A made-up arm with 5 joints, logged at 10 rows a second.
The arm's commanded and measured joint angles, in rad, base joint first. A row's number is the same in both.
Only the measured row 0 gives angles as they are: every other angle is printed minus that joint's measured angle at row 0.
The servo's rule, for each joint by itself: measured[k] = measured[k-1] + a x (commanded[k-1-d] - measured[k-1]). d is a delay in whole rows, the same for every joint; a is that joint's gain. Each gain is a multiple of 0.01, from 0.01 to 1. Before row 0 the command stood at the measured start. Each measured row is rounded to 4 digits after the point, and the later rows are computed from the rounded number. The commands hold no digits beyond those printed.
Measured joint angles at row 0: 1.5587 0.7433 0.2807 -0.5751 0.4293
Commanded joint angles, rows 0 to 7: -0.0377 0.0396 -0.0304 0.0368 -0.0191; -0.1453 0.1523 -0.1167 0.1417 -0.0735; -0.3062 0.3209 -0.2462 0.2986 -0.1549; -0.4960 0.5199 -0.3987 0.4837 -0.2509; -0.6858 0.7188 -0.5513 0.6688 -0.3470; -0.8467 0.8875 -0.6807 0.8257 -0.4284; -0.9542 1.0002 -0.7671 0.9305 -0.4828; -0.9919 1.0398 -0.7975 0.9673 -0.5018
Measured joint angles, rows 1 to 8: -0.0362 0.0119 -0.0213 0.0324 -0.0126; -0.1409 0.0540 -0.0881 0.1286 -0.0528; -0.2996 0.1341 -0.1988 0.2782 -0.1202; -0.4881 0.2498 -0.3387 0.4590 -0.2065; -0.6779 0.3905 -0.4875 0.6436 -0.2992; -0.8399 0.5396 -0.6227 0.8038 -0.3845; -0.9496 0.6778 -0.7238 0.9153 -0.4494; -0.9902 0.7864 -0.7754 0.9611 -0.4840
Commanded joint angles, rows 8 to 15: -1.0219 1.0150 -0.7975 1.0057 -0.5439; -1.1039 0.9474 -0.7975 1.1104 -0.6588; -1.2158 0.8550 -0.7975 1.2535 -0.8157; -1.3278 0.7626 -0.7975 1.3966 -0.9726; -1.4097 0.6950 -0.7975 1.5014 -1.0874; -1.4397 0.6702 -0.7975 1.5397 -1.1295; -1.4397 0.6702 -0.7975 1.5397 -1.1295; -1.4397 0.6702 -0.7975 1.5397 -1.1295
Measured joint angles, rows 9 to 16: -1.0206 0.8550 -0.7909 1.0003 -0.5235; -1.1006 0.8827 -0.7955 1.0972 -0.6128; -1.2112 0.8744 -0.7969 1.2347 -0.7467; -1.3231 0.8409 -0.7973 1.3772 -0.8958; -1.4062 0.7971 -0.7974 1.4865 -1.0223; -1.4384 0.7590 -0.7975 1.5333 -1.0931; -1.4396 0.7324 -0.7975 1.5389 -1.1171; -1.4397 0.7137 -0.7975 1.5396 -1.1253
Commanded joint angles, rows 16 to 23: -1.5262 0.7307 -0.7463 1.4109 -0.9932; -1.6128 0.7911 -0.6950 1.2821 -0.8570; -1.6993 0.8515 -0.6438 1.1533 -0.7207; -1.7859 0.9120 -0.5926 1.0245 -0.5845; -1.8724 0.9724 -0.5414 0.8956 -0.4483; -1.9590 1.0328 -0.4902 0.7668 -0.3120; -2.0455 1.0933 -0.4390 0.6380 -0.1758; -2.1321 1.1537 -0.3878 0.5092 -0.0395
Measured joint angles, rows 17 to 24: -1.5227 0.7188 -0.7617 1.4263 -1.0381; -1.6092 0.7405 -0.7150 1.2994 -0.9186; -1.6957 0.7738 -0.6652 1.1708 -0.7880; -1.7823 0.8153 -0.6144 1.0421 -0.6537; -1.8688 0.8624 -0.5633 0.9132 -0.5181; -1.9554 0.9135 -0.5121 0.7844 -0.3821; -2.0419 0.9674 -0.4609 0.6556 -0.2459; -2.1285 1.0233 -0.4097 0.5268 -0.1097
